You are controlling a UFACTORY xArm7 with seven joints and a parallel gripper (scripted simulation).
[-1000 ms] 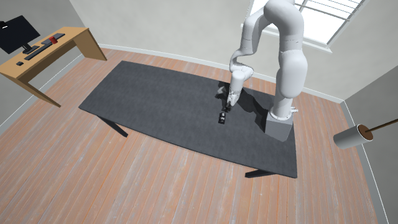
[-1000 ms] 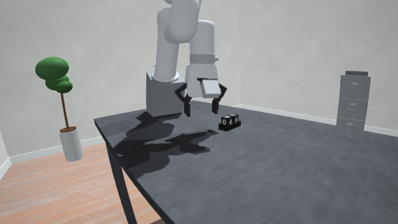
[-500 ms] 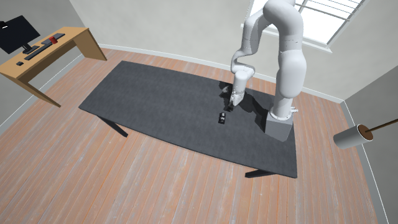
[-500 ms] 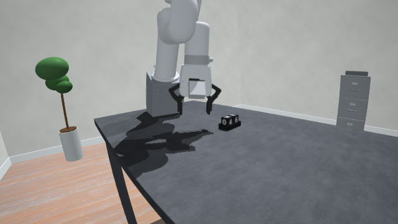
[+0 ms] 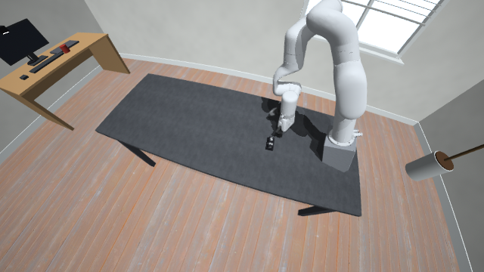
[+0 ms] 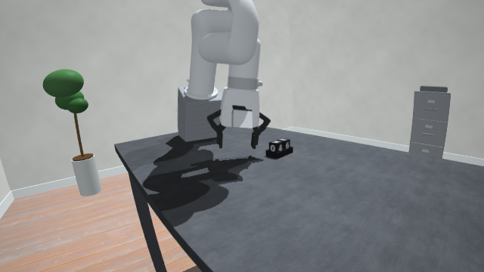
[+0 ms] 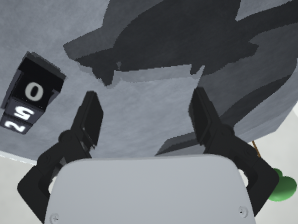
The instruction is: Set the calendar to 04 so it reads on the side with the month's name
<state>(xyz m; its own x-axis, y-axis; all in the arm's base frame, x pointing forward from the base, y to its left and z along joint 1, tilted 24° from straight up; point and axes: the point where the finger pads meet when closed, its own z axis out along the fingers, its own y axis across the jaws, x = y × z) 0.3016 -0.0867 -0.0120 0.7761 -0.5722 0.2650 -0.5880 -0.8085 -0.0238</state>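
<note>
The black number cube is 8 cm ahead of my hand, 11 cm to the left of it and 2 cm below it. From my hand the other things lie so: black calendar tray 8 cm ahead, 9 cm to the left, 3 cm below.
</note>
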